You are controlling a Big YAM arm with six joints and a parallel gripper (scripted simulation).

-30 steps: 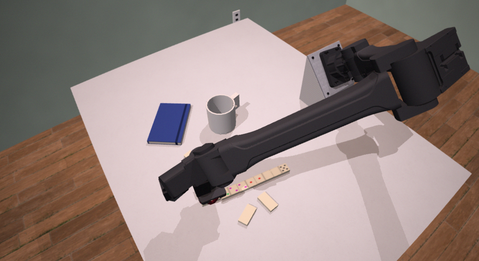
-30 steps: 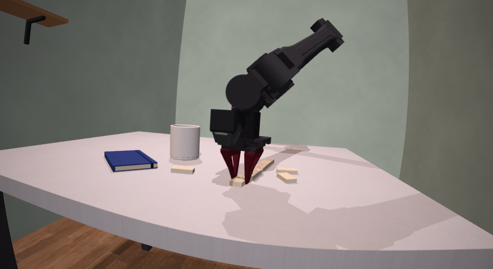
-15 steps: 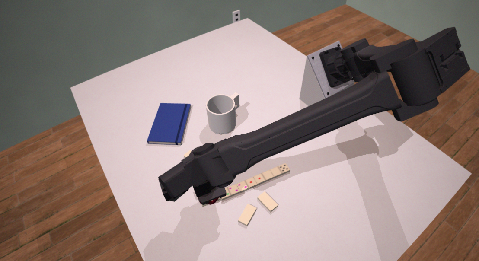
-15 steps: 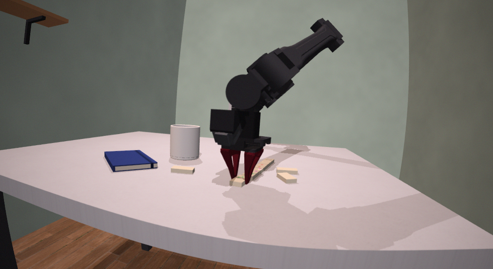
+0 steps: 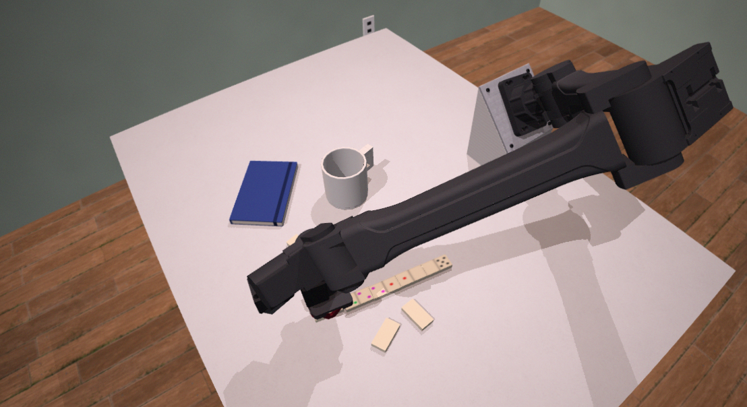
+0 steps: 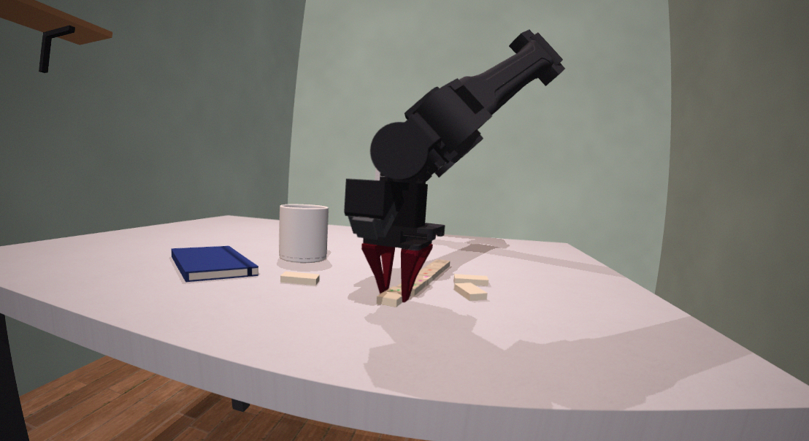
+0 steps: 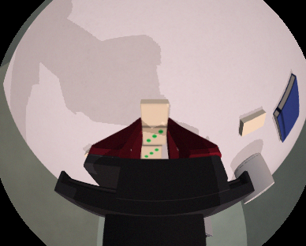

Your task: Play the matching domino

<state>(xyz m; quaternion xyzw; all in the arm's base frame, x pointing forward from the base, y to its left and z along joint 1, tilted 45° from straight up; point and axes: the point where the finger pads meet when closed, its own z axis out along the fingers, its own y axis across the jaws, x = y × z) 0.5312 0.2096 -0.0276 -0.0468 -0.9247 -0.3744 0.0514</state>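
The domino lies right at my hand. From my hand the other things lie so: white mug 220 mm to the right, 160 mm behind, 30 mm above; then blue notebook 320 mm to the right, 10 mm behind.
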